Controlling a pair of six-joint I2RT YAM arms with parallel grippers.
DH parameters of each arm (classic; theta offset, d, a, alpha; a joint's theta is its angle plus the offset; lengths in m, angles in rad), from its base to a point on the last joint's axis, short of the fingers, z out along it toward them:
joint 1: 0 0.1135 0.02 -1.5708
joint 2: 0 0 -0.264 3.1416
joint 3: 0.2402 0 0.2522 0
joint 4: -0.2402 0 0.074 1.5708
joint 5: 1.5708 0 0 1.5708
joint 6: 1.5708 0.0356 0 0
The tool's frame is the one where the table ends.
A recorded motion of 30 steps. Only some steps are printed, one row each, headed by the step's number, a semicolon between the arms.
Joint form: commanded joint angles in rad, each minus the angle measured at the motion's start. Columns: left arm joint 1, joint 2, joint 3, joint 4, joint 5, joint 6; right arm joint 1, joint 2, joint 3, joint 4, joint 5, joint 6.
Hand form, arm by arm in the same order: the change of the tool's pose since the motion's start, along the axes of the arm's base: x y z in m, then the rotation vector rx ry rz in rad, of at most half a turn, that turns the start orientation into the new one. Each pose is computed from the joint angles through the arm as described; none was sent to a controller.
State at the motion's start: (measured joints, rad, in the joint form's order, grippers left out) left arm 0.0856 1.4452 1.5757 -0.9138 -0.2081 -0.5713; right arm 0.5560 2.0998 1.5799 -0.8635 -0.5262 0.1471
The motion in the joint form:
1: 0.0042 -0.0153 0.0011 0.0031 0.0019 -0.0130; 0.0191 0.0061 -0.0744 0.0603 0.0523 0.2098
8: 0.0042 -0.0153 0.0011 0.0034 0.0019 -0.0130; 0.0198 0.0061 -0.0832 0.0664 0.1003 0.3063
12: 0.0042 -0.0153 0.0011 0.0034 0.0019 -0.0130; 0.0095 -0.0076 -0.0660 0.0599 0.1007 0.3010
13: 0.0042 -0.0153 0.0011 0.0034 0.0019 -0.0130; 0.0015 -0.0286 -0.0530 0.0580 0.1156 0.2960
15: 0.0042 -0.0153 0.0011 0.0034 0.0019 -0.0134; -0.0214 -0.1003 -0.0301 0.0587 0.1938 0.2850
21: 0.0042 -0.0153 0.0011 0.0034 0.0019 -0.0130; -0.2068 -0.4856 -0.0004 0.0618 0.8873 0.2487
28: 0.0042 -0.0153 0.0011 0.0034 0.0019 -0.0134; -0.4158 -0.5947 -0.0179 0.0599 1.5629 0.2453
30: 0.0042 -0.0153 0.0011 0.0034 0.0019 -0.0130; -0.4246 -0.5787 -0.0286 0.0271 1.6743 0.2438
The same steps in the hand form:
1: -0.0042 0.0008 0.0048 -0.0084 -0.0230 0.0117; -0.0095 0.0014 -0.0213 -0.0806 0.0918 -0.1714
8: -0.0041 0.0008 0.0048 -0.0084 -0.0233 0.0117; -0.0096 -0.0002 -0.0242 -0.1299 0.1107 -0.2659
12: -0.0041 0.0008 0.0048 -0.0084 -0.0233 0.0117; -0.0054 -0.0025 -0.0146 -0.1133 0.0900 -0.2722
13: -0.0041 0.0008 0.0048 -0.0084 -0.0233 0.0117; -0.0022 -0.0050 -0.0033 -0.1029 0.0541 -0.2805
15: -0.0041 0.0008 0.0048 -0.0087 -0.0234 0.0120; 0.0036 -0.0155 0.0300 -0.0994 -0.0708 -0.3205
21: -0.0041 0.0008 0.0048 -0.0084 -0.0233 0.0117; -0.0098 -0.1263 0.1802 -0.4075 -0.7460 -0.8229
28: -0.0041 0.0008 0.0048 -0.0087 -0.0234 0.0120; -0.0305 -0.2211 0.2194 -1.0296 -1.0017 -1.3441
30: -0.0041 0.0008 0.0048 -0.0084 -0.0233 0.0117; -0.0304 -0.2257 0.2118 -1.1780 -0.9942 -1.3496

